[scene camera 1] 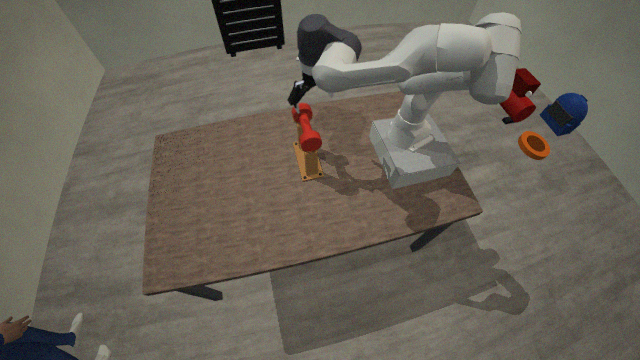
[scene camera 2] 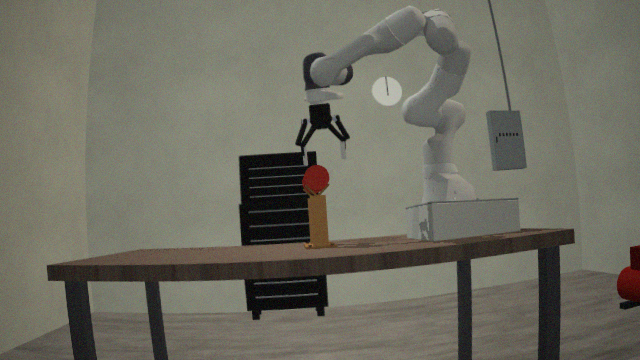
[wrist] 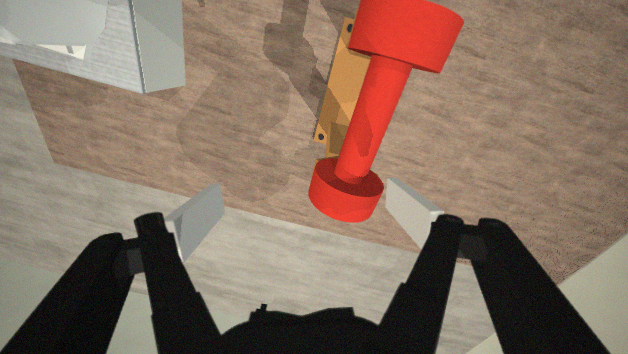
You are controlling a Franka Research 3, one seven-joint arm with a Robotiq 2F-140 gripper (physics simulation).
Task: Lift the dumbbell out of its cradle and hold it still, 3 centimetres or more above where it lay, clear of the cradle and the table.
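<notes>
The red dumbbell (scene camera 1: 306, 127) (scene camera 2: 316, 178) (wrist: 376, 117) lies lengthwise on top of the orange-brown cradle (scene camera 1: 311, 163) (scene camera 2: 318, 220) (wrist: 342, 95), which stands on the wooden table (scene camera 1: 225, 200) (scene camera 2: 200, 269) (wrist: 500, 125). My gripper (scene camera 1: 313, 100) (scene camera 2: 324, 154) (wrist: 305, 195) is open and empty, pointing down at the dumbbell's far end. In the second scene view the fingertips are a little above the dumbbell's height. In the wrist view that end shows between the fingers, nearer the right one. The arm partly hides the gripper in the first scene view.
The robot's pale base block (scene camera 1: 420, 162) (scene camera 2: 470, 220) (wrist: 160, 45) stands on the table to the cradle's right. A black drawer cabinet (scene camera 1: 254, 25) (scene camera 2: 275, 220) stands beyond the table. A red machine (scene camera 1: 520, 102), blue helmet (scene camera 1: 575, 110) and orange ring (scene camera 1: 524, 145) are at the right.
</notes>
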